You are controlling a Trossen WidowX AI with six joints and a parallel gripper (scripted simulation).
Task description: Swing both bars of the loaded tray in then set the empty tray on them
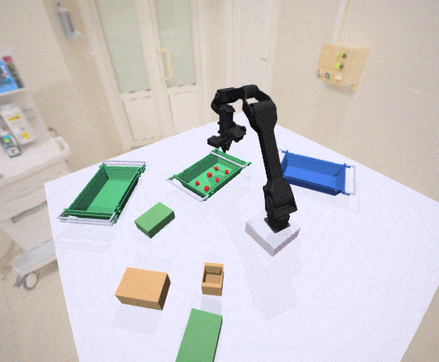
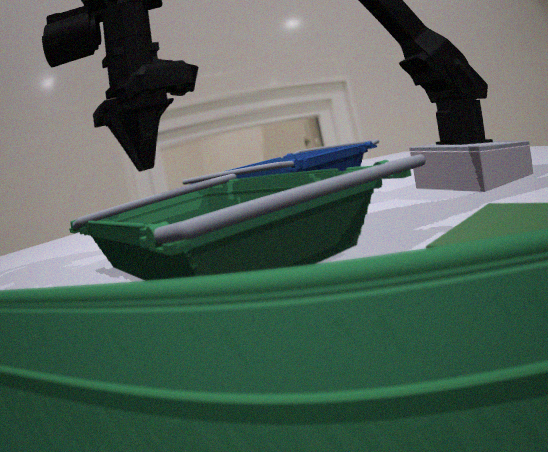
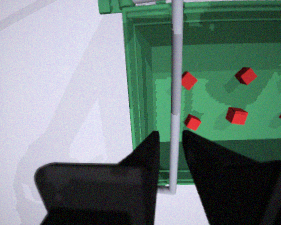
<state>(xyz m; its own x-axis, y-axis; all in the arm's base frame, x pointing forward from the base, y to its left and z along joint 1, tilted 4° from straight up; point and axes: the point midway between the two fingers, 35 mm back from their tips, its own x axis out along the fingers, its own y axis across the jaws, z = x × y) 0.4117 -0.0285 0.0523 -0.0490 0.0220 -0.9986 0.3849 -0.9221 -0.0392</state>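
The blue tray is 29 cm to the right of my gripper tip, 25 cm behind it and 5 cm below it. Round my gripper tip: open box (47 cm behind, 30 cm to the left, 8 cm below).
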